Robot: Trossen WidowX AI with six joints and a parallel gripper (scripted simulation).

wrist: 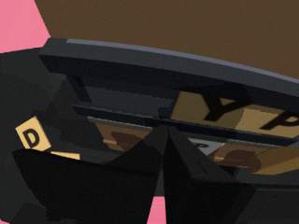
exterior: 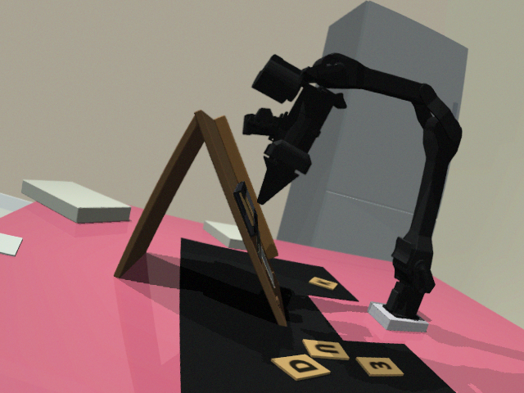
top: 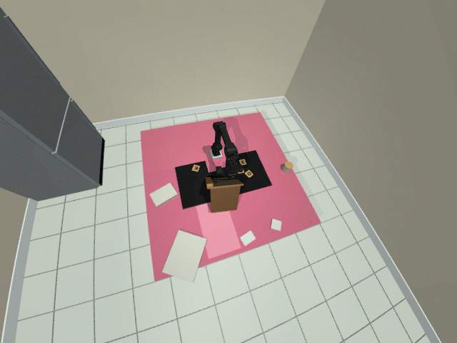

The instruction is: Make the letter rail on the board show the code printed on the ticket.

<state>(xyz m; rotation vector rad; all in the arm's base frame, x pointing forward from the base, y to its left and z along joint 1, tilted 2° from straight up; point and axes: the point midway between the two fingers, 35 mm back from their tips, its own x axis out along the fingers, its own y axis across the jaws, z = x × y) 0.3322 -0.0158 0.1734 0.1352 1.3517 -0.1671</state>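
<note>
Now: gripper tip 10 cm above the white ticket, 4 cm past it and 3 cm to the left of it. From my gripper tip the other things lie so: black mat (17 cm below, 13 cm behind, 1 cm to the left).
</note>
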